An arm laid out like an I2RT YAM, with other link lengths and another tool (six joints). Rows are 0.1 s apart.
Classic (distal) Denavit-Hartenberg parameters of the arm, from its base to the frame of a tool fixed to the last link. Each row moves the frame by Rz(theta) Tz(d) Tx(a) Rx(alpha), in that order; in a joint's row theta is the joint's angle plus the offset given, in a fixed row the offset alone. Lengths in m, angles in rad.
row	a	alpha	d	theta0
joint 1	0.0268	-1.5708	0.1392	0.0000
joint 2	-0.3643	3.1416	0.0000	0.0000
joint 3	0.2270	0.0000	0.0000	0.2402
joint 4	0.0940	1.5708	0.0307	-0.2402
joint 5	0.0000	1.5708	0.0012	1.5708
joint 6	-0.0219	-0.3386	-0.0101	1.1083
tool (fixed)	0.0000	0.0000	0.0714	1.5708
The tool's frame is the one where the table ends.
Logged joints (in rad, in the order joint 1, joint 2, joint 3, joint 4, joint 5, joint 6), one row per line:
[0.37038 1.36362 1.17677 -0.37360 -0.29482 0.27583]
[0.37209 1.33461 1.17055 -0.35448 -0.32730 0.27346]
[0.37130 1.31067 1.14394 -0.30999 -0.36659 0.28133]
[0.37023 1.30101 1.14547 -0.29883 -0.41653 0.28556]
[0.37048 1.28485 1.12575 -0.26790 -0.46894 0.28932]
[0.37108 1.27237 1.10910 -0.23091 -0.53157 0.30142]
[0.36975 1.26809 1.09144 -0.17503 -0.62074 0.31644]
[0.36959 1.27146 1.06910 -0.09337 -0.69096 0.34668]
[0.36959 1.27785 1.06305 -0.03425 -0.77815 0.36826]
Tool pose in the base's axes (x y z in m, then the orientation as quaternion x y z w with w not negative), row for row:
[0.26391 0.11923 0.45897 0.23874 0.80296 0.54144 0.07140]
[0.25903 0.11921 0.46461 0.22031 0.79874 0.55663 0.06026]
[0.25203 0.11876 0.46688 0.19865 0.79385 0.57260 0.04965]
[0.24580 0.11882 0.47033 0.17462 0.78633 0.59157 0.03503]
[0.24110 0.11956 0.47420 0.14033 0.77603 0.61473 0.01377]
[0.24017 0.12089 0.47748 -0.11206 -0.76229 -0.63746 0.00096]
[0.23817 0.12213 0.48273 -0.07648 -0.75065 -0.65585 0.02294]
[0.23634 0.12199 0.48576 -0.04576 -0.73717 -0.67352 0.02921]
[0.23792 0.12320 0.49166 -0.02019 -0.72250 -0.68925 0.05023]
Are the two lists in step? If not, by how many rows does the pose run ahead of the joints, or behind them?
The pose runs 2 rows ahead of the joints: the pose in row i belongs to the joints in row i + 2.
